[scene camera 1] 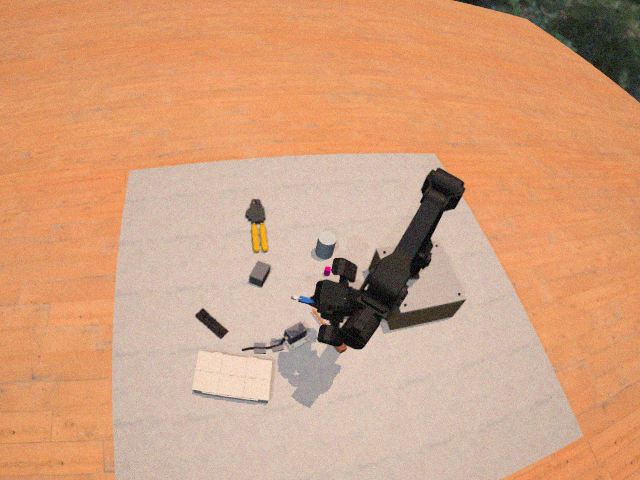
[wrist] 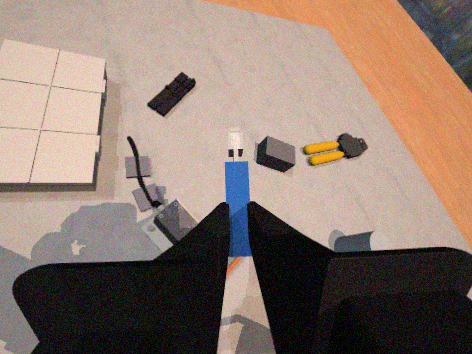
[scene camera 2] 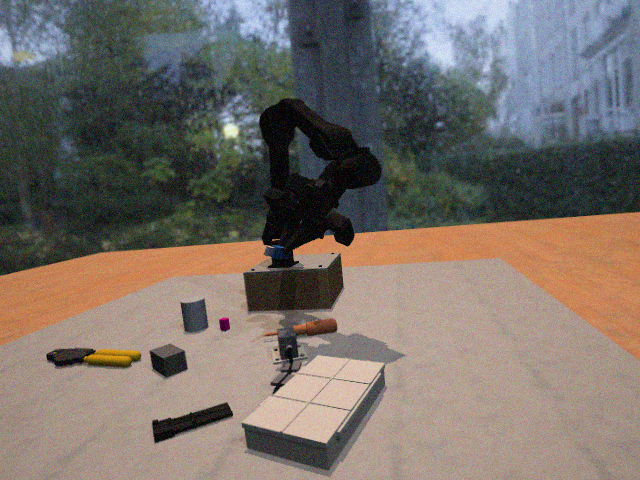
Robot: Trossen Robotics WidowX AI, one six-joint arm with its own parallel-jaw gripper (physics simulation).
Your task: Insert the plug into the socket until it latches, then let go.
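Places are measured from the arm's base along level axes (x ahead, y left, z up), in metres.
Pixels of known places: gripper, fingertip midpoint: (scene camera 1: 310, 301) (wrist: 237, 209) (scene camera 2: 281, 250); arm's base, origin of the base link: (scene camera 2: 283, 265).
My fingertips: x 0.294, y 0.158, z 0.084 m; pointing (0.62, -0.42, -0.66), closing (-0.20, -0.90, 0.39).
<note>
Ahead of a thing's pixels: the offset from my fingertips to its top centre. "pt": to the spot under its first point.
The plug @(0.011 m ahead, 0.002 m right, 0.016 m up) (scene camera 1: 306, 299) (scene camera 2: 279, 252) (wrist: 237, 182) has a long blue body and a pale metal tip with two dark marks. My gripper (scene camera 1: 313, 301) (scene camera 2: 281, 244) (wrist: 237, 209) is shut on its blue body, and the tip points out ahead of the fingers. The plug is up in the air, apart from the socket. The socket @(0.024 m ahead, 0.005 m left, 0.144 m down) (scene camera 1: 295, 333) (scene camera 2: 287, 341) (wrist: 176, 219) is a dark grey block on a pale plate, with a black cable at one end. In the wrist view it lies left of the plug, partly behind the left finger. Its opening cannot be made out.
An orange screwdriver @(0.068 m back, 0.015 m right, 0.162 m down) (scene camera 1: 340, 347) (scene camera 2: 320, 326) lies beside the socket. A white-tiled box @(0.183 m ahead, 0.134 m left, 0.154 m down) (scene camera 1: 232, 376) (scene camera 2: 310, 418) (wrist: 70, 110) stands near the cable. A black strip @(0.248 m ahead, 0.026 m right, 0.173 m down) (scene camera 1: 211, 323) (scene camera 2: 192, 422), grey block @(0.118 m ahead, 0.190 m right, 0.154 m down) (scene camera 1: 259, 273) (wrist: 276, 154), yellow-handled pliers @(pt 0.136 m ahead, 0.324 m right, 0.169 m down) (scene camera 1: 255, 237), cylinder @(0.078 m back, 0.292 m right, 0.119 m down) (scene camera 1: 325, 245) and magenta cube @(0.081 m back, 0.211 m right, 0.164 m down) (scene camera 1: 327, 270) stand around.
</note>
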